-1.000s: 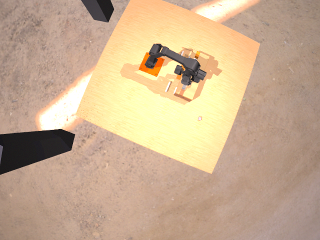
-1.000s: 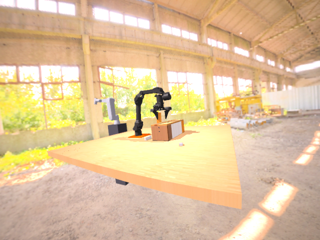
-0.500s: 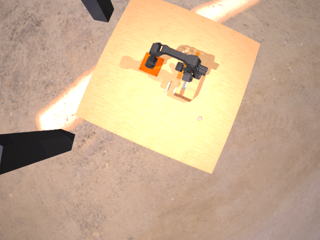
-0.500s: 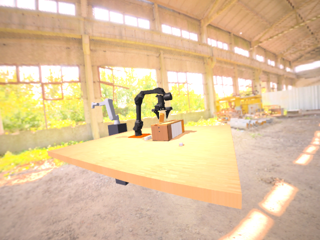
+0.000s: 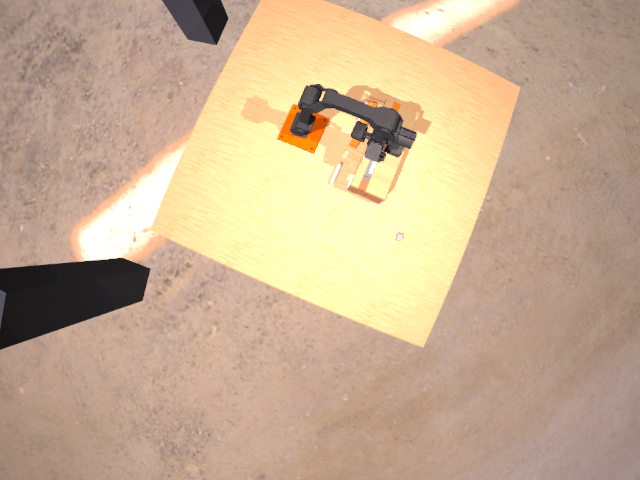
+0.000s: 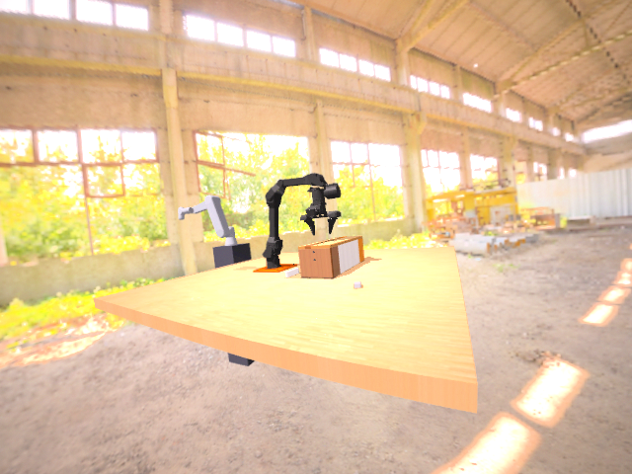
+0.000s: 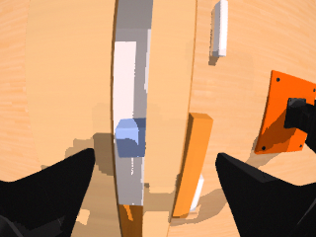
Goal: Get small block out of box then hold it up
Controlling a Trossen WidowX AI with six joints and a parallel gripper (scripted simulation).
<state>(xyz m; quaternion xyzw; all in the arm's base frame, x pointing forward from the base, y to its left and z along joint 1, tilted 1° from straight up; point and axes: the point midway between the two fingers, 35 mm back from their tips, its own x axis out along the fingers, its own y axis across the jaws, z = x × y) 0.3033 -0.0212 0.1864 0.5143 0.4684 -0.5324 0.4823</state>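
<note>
Right now the wooden box is 100 mm below my gripper tip, 20 mm to the left of it and 10 mm ahead of it. From my gripper tip the other things lie so: orange bar 140 mm below, 130 mm to the left, 60 mm behind; blue-grey block 70 mm below, 20 mm to the left, 20 mm ahead.
</note>
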